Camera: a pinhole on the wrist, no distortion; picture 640 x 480 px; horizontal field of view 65.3 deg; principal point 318.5 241.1 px. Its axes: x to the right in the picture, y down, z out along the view. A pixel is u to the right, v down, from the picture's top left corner.
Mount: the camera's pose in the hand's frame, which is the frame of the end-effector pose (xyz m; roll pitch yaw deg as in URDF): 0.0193 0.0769 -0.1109 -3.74 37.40 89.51
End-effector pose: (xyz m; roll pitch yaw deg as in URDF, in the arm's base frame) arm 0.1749 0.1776 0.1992 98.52 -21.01 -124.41
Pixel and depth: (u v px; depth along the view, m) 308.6 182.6 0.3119
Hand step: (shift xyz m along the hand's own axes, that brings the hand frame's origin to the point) 0.0370 0.2623 0.1420
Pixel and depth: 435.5 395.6 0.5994
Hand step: -0.2008 0.5463 0.2694
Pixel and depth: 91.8 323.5 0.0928
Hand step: -0.0018 0.0993 -0.0125
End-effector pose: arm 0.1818 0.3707 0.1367 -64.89 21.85 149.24
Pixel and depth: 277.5 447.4 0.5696
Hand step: -0.2501 0.3780 0.3568
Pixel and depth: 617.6 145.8 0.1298
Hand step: 0.0368 0.2182 -0.0539
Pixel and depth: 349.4 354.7 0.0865
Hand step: -0.0055 0.1330 -0.0466
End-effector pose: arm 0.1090 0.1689 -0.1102 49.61 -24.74 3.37
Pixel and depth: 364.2 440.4 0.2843
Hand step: -0.1108 0.2665 0.0928
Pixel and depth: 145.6 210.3 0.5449
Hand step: 0.0188 0.2586 0.4374
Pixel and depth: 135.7 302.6 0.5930
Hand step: -0.0907 0.2619 0.4872
